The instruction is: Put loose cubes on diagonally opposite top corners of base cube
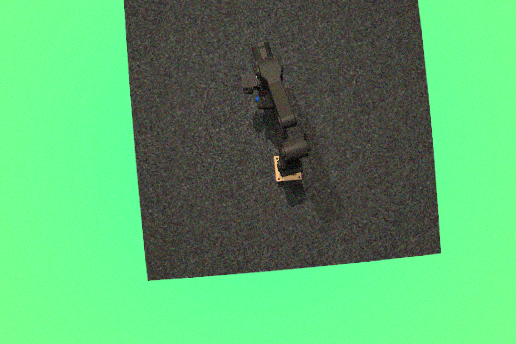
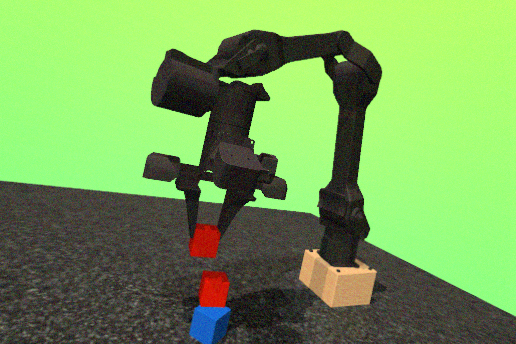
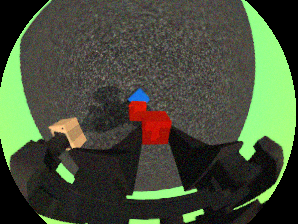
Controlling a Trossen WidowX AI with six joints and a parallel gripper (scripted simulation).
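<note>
Right now my gripper tip is 3 cm past the blue cube, 2 cm to the right of it and 10 cm above it. From my gripper tip the other things lie so: red cube right at my gripper tip.
</note>
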